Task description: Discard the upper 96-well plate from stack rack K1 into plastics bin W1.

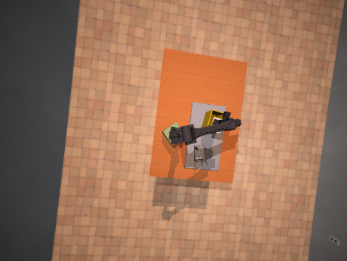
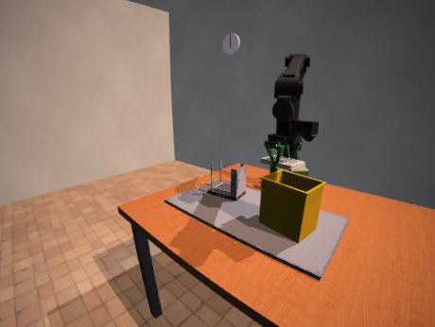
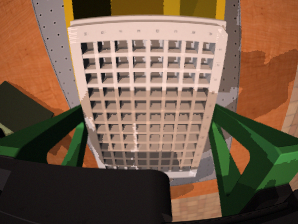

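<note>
Now: hand 150 mm above the yellow plastics bin W1 and 50 mm to the right of it.
</note>
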